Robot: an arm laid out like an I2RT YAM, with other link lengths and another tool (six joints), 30 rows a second.
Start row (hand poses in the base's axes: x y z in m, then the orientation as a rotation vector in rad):
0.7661, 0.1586, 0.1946, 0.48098, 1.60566, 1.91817
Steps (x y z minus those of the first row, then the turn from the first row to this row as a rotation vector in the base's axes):
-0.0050, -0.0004, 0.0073, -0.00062, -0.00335, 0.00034
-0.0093, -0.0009, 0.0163, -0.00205, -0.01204, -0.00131
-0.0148, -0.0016, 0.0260, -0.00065, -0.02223, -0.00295
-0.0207, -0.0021, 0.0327, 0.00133, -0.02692, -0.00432
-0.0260, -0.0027, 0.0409, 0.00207, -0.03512, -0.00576
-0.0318, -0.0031, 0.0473, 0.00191, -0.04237, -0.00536
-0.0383, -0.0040, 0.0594, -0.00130, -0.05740, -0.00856
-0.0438, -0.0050, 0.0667, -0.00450, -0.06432, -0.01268
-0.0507, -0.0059, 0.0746, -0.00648, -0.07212, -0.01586
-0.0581, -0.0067, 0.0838, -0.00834, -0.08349, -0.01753
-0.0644, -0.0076, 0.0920, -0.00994, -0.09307, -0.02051
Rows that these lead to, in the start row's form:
0.7611, 0.1582, 0.2019, 0.47703, 1.60427, 1.91770
0.7568, 0.1577, 0.2109, 0.46867, 1.59916, 1.91477
0.7513, 0.1570, 0.2206, 0.45995, 1.59059, 1.91425
0.7454, 0.1565, 0.2273, 0.45693, 1.58515, 1.91473
0.7401, 0.1559, 0.2355, 0.44986, 1.57853, 1.91383
0.7343, 0.1555, 0.2419, 0.44209, 1.57427, 1.91353
0.7278, 0.1546, 0.2540, 0.42774, 1.56585, 1.90736
0.7223, 0.1536, 0.2613, 0.42236, 1.56210, 1.90107
0.7154, 0.1527, 0.2692, 0.41592, 1.55720, 1.89646
0.7080, 0.1519, 0.2784, 0.40485, 1.55069, 1.89277
0.7017, 0.1510, 0.2866, 0.39666, 1.54441, 1.88847

